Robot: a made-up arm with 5 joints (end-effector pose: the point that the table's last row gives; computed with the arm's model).
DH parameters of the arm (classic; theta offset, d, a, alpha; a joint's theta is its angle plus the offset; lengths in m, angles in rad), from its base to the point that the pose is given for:
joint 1: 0 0.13 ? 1.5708
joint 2: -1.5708 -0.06 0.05 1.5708
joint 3: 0 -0.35 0.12 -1.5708
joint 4: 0.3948 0 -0.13 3.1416
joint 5: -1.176 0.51 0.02 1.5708
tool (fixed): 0 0.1 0 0
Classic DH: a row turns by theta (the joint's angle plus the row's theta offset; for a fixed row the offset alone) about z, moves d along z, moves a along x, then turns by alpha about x.
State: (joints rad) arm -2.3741 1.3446 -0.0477 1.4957 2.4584
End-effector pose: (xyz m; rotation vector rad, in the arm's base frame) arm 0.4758 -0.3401 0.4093 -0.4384 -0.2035 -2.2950
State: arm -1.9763 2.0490 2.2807 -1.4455 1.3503
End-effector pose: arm -0.2635 0.3771 0.7084 -1.3453 1.3021 1.7477
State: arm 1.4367 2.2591 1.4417 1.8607 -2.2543
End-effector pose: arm 0.1368 -0.0862 0.7532 0.6600 0.4836 0.1982
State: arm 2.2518 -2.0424 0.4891 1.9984 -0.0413
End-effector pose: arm 0.2229 -0.9044 0.2134 0.1271 0.2751 2.6752
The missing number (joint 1, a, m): -0.32
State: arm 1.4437 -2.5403 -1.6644 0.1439 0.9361
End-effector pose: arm -0.0118 -0.3689 -0.4523 -0.2271 2.1393 -1.2262
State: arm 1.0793 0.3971 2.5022 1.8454 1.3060
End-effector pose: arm 0.3543 -0.2103 -0.0366 -2.0606 -1.6949 0.5629
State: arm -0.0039 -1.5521 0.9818 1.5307 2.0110
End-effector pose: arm -0.8351 0.2753 -0.1717 -0.9919 1.8434 0.5890
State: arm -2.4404 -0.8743 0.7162 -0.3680 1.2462
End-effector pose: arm 0.5388 -0.1147 -0.4656 -2.2421 -1.9022 1.0130
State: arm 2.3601 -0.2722 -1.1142 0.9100 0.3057
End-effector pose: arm -0.1730 -0.2198 0.4765 0.7462 0.9307 1.6464
